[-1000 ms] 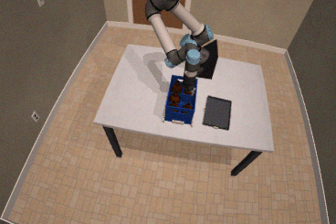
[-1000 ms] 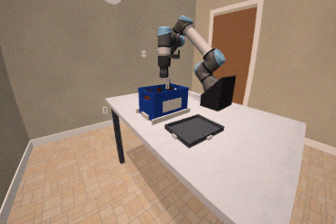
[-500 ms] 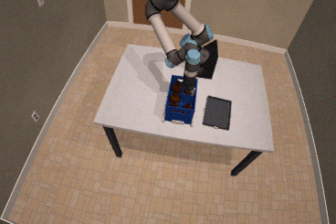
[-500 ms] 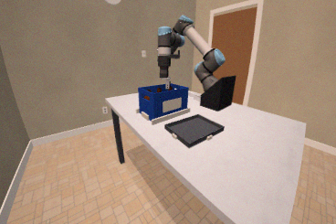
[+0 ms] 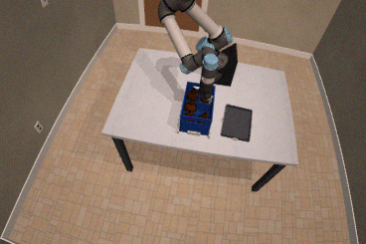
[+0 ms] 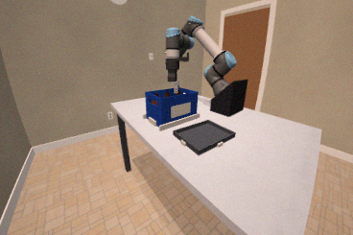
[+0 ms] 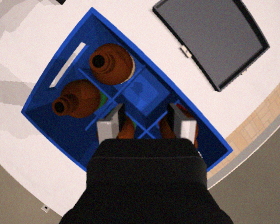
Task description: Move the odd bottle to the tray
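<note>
Now: the blue crate 120 mm below my hand and 40 mm to the right of it. The rest, counted from my hand: dark tray (230 mm to the left, 190 mm below, 10 mm ahead); then bottle (110 mm below, 90 mm to the right, 80 mm ahead).
</note>
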